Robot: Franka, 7 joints.
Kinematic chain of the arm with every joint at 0, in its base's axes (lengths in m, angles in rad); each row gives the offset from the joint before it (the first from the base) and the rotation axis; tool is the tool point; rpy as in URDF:
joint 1: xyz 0 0 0.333 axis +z
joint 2: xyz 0 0 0 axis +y
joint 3: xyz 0 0 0.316 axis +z
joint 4: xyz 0.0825 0 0 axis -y
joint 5: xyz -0.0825 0 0.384 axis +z
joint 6: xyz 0 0 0 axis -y
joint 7: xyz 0.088 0 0 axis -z
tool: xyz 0 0 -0.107 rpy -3.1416 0 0
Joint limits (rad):
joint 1: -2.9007..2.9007
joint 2: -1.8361..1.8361
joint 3: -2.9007..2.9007
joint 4: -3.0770..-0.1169
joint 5: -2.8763..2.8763
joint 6: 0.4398..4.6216
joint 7: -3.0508..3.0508
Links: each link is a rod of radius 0.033 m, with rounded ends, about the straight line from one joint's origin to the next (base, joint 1, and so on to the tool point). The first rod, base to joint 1, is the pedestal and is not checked.
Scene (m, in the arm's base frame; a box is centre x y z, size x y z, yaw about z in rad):
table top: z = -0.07
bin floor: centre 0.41 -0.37 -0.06 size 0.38 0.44 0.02 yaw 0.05
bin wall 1: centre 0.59 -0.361 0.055 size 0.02 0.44 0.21 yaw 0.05
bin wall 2: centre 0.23 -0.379 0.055 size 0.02 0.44 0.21 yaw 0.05
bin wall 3: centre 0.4 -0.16 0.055 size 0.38 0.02 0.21 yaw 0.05
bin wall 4: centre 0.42 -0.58 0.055 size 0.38 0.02 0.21 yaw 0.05
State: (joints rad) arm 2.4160 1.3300 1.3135 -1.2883 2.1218 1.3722 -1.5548
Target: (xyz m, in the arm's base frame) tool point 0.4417 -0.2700 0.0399
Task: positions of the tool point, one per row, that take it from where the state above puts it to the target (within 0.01 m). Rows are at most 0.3 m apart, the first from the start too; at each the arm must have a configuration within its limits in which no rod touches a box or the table.
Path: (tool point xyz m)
1: -0.6591 -0.1289 0.6521
2: -0.4907 -0.2854 0.7887
3: -0.2639 -0.4234 0.8386
4: -0.0147 -0.5156 0.7924
5: 0.2142 -0.5441 0.6588
6: 0.3824 -0.5044 0.4630
7: 0.4614 -0.4062 0.2427
8: 0.4417 -0.2700 0.0399

